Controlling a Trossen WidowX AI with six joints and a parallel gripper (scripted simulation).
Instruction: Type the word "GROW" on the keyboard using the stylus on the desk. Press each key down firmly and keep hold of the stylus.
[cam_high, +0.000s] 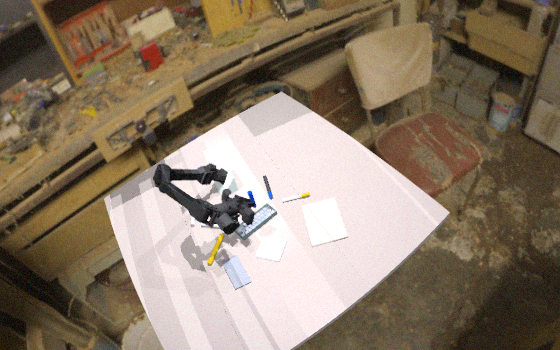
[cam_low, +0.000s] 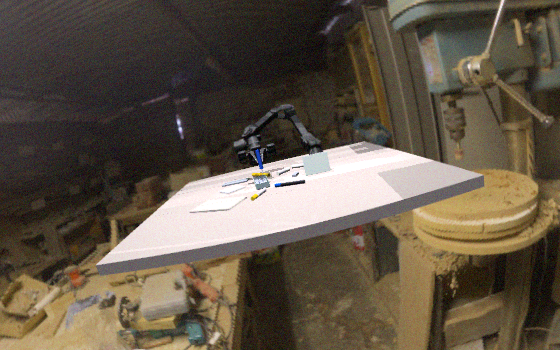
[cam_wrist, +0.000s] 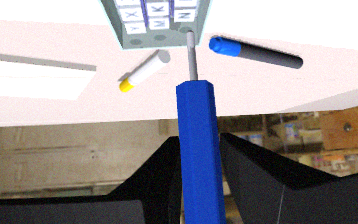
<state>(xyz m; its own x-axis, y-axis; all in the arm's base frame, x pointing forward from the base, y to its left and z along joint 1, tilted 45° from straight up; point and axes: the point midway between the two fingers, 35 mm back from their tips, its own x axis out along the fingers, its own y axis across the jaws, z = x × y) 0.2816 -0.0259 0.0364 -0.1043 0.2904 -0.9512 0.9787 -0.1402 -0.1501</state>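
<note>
The yellow marker is 240 mm to the right of my gripper tip and 100 mm below it. Round my gripper tip: blue stylus (10 mm below); then blue-capped pen (120 mm to the left, 100 mm below, 70 mm behind); then yellow-capped pen (190 mm to the left, 100 mm below, 50 mm ahead).
</note>
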